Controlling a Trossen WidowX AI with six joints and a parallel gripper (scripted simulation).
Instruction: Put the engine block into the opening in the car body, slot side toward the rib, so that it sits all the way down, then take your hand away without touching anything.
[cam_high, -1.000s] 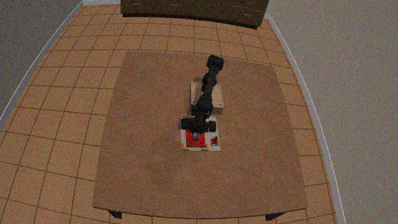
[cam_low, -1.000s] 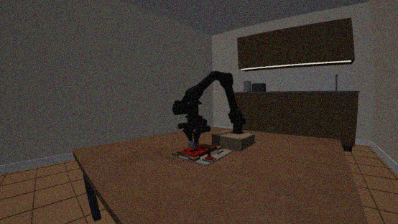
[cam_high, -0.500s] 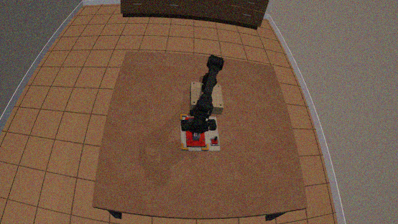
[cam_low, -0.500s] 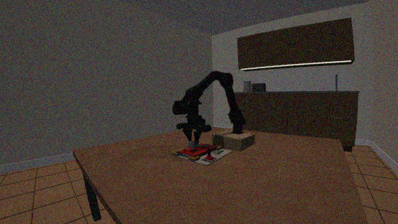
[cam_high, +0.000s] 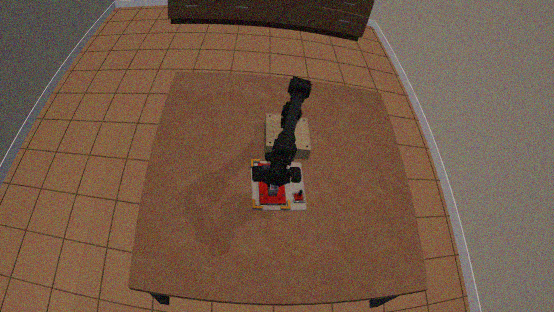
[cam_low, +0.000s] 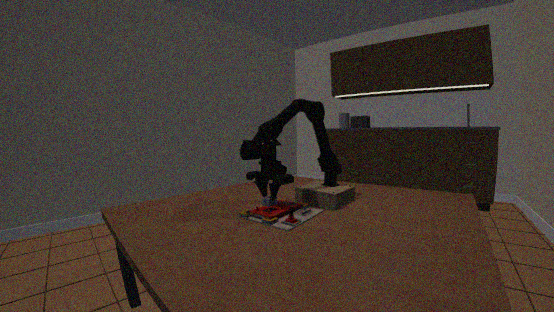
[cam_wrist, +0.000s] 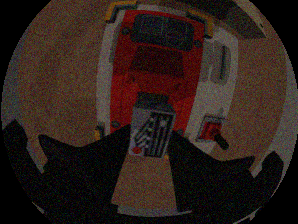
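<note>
The grey engine block lies 10 mm below my gripper tip.
</note>
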